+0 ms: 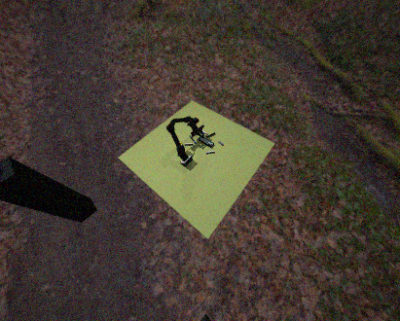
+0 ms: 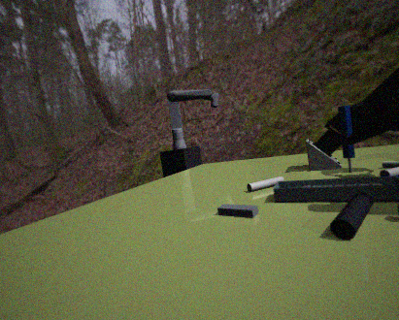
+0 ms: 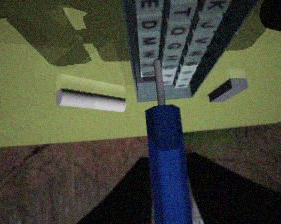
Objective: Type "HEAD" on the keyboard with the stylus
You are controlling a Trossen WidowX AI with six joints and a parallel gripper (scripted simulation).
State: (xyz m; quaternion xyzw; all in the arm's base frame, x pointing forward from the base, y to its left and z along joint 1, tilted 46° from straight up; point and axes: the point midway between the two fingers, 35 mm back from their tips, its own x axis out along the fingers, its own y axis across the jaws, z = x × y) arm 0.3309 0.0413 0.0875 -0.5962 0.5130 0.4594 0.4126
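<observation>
The dark cylinder lies 13 cm ahead of my gripper tip and 8 cm below it. Round my gripper tip: grey block: 13 cm ahead, 17 cm to the right, 9 cm below; blue stylus: 1 cm below.
</observation>
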